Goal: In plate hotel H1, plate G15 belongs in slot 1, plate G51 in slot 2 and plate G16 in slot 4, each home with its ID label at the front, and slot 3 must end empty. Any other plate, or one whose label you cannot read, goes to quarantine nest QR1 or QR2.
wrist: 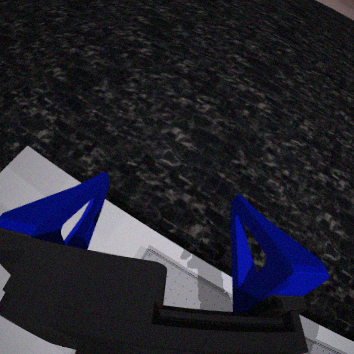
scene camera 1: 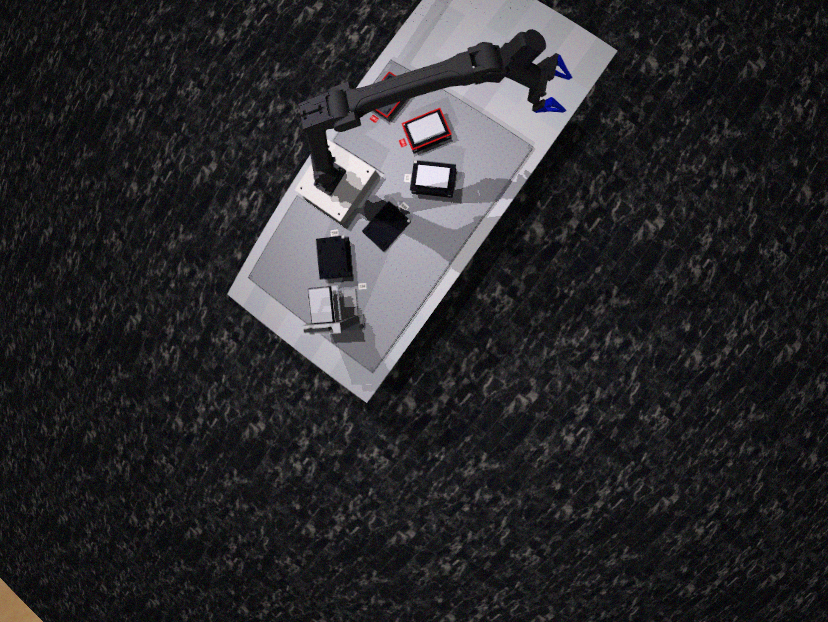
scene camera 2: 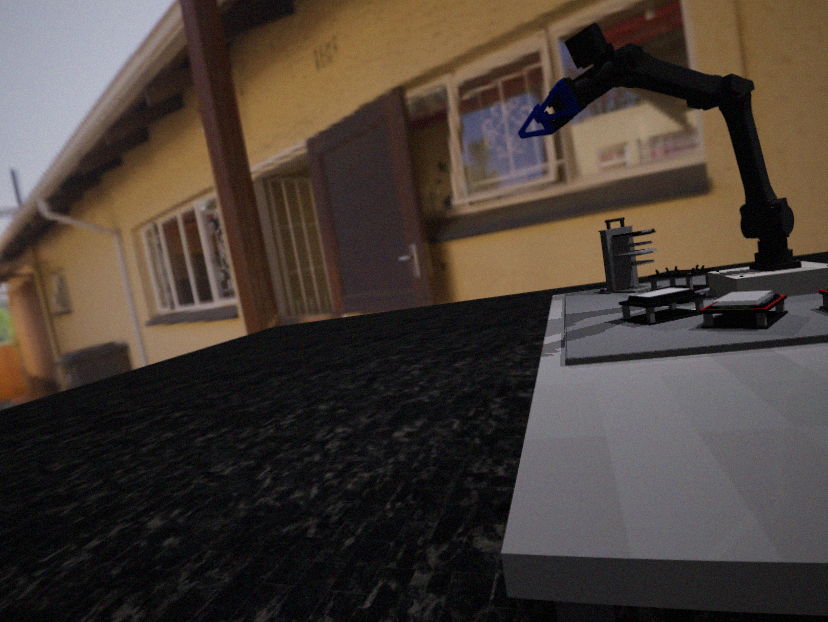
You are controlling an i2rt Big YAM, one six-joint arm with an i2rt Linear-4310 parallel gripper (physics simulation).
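Where they show: gripper, fingertip midpoint: [wrist: 171,189] [scene camera 1: 567,94] [scene camera 2: 527,128]; arm's base, origin of the base link: [scene camera 1: 330,178] [scene camera 2: 774,268].
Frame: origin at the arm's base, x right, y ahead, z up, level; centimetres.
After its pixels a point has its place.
My gripper [scene camera 1: 567,92] {x -51.3, y 61.3, z 40.3 cm} [scene camera 2: 532,132] {x -51.3, y 61.3, z 40.3 cm} [wrist: 171,189] {x -51.3, y 61.3, z 40.3 cm} is open and empty, high above the table's far end, away from the plates. The grey plate hotel [scene camera 2: 617,259] {x 43.5, y 35.0, z 6.4 cm} stands at the opposite end; a pale rectangle [scene camera 1: 320,304] {x 39.8, y 28.7, z 16.0 cm} shows at its shelf side, but I cannot tell which slots hold plates. One white plate [scene camera 1: 427,127] {x -36.6, y 22.2, z -0.7 cm} [scene camera 2: 744,297] {x -38.5, y 22.2, z -0.7 cm} sits on a red-rimmed nest. Another white plate [scene camera 1: 433,176] {x -21.0, y 35.1, z 0.4 cm} [scene camera 2: 662,293] {x -23.6, y 34.8, z 0.3 cm} sits on a black nest. A second red-rimmed nest [scene camera 1: 390,107] {x -36.9, y 4.3, z -2.1 cm} is partly hidden under the arm. Plate ID labels and nest tags are too small to read.
Two dark nests [scene camera 1: 385,226] {x 4.6, y 28.6, z -4.9 cm} [scene camera 1: 333,257] {x 25.8, y 18.5, z -0.1 cm} stand between the white robot base [scene camera 1: 358,167] {x -9.3, y 7.8, z 0.0 cm} [scene camera 2: 769,275] {x -12.1, y 6.3, z -0.2 cm} and the hotel. A grey mat [scene camera 1: 428,267] {x 9.0, y 51.8, z -6.1 cm} [scene camera 2: 642,340] {x -44.7, y 44.1, z -6.1 cm} lies on the pale table [scene camera 1: 575,43] {x -103.6, y 51.5, z -7.4 cm} [scene camera 2: 669,468] {x -97.5, y 51.7, z -7.4 cm}. The arm reaches over the red-rimmed nests' end.
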